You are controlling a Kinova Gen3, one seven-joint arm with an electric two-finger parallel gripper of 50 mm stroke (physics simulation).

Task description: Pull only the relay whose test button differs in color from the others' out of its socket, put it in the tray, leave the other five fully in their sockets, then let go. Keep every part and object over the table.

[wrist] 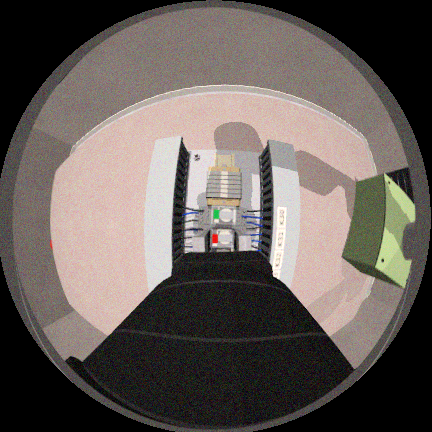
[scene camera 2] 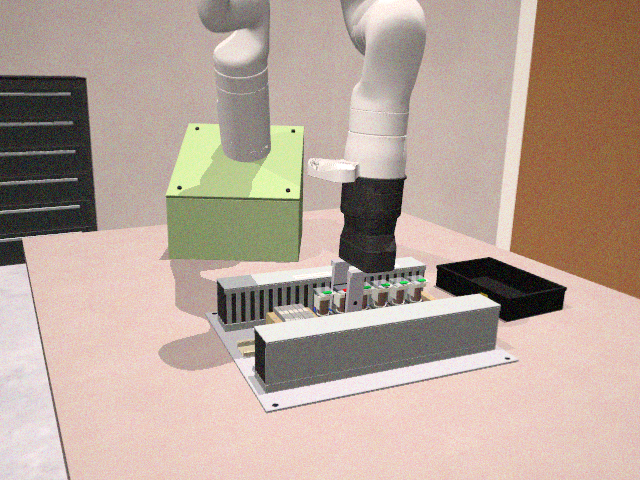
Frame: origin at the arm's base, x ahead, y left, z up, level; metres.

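Seen in the pictures: gripper, fingertip midpoint: (wrist: 221, 236); arm's base at its link origin: (scene camera 2: 247, 148).
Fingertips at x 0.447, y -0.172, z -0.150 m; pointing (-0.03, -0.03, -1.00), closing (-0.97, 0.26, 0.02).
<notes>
Offsets run from my fingertips to a thing's top centre. "pt": to the spot under its first point.
The relay with the red test button @(dx +0.000, dy -0.002, dz +0.036 m) (scene camera 2: 339, 300) (wrist: 225, 239) stands second from the left in the scene view, in line with its neighbours and at about their height. My gripper (scene camera 2: 346, 297) (wrist: 221, 236) points down and is shut on this relay, one finger on each long-duct side. The near finger hides part of the row. A green-button relay @(dx -0.009, dy -0.028, dz +0.036 m) (scene camera 2: 323, 305) (wrist: 226, 215) stands beside it at the terminal-block end, and more green-button relays @(dx +0.027, dy +0.075, dz +0.036 m) (scene camera 2: 398, 294) stand on the other side. The sockets are mostly hidden. The black tray @(pt dx +0.123, dy +0.266, dz -0.015 m) (scene camera 2: 537, 303) stands at the right in the scene view.
A near grey wiring duct @(dx +0.082, dy -0.018, dz +0.029 m) (scene camera 2: 382, 338) (wrist: 161, 210) and a far slotted duct @(dx -0.075, dy +0.036, dz +0.029 m) (scene camera 2: 271, 297) (wrist: 286, 190) flank the row. Grey terminal blocks @(dx -0.022, dy -0.064, dz +0.013 m) (scene camera 2: 294, 311) (wrist: 224, 185) adjoin it. The green robot base box (scene camera 2: 232, 227) (wrist: 367, 220) stands behind.
</notes>
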